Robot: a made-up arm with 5 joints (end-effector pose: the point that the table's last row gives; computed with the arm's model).
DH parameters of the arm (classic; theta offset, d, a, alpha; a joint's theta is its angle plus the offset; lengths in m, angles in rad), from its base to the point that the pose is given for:
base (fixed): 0 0 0.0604 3.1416
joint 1: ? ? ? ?
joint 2: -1.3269 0 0.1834 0
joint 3: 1.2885 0 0.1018 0
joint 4: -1.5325 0.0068 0 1.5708
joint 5: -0.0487 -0.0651 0 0
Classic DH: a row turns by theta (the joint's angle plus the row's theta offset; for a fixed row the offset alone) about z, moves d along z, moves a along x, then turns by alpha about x.
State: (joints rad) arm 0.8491 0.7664 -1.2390 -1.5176 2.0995
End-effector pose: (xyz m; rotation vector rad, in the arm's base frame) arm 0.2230 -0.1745 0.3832 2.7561 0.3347 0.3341
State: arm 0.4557 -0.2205 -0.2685 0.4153 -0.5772
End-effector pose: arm 0.2232 -0.0722 0.4159 0.1454 -1.7041 -0.8178
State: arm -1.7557 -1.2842 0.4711 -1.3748 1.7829
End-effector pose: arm 0.0736 -0.1074 0.3990 0.0311 -2.8967 -0.9095
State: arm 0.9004 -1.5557 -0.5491 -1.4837 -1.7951
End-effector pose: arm -0.1022 0.2160 0.2809 -0.6890 1.3507 -2.3610
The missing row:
joint 1: 0 -0.1765 0.0208 1.5708
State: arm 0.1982 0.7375 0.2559 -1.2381 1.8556
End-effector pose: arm 0.3512 -0.0515 0.2111 -1.6598 -1.0598 1.1078
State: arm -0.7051 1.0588 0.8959 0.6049 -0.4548
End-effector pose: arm 0.1388 0.0757 0.0935 -0.5626 0.8149 0.1849
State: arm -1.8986 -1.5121 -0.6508 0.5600 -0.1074
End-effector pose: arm 0.1236 -0.2071 0.3784 -2.6710 1.6136 0.0385
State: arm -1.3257 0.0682 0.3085 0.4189 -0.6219
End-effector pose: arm 0.1069 0.2138 0.2708 0.6629 -0.4274 0.6215
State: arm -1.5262 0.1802 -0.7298 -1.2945 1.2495
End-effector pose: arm 0.0609 0.1635 0.4628 -0.4953 3.0175 0.4117
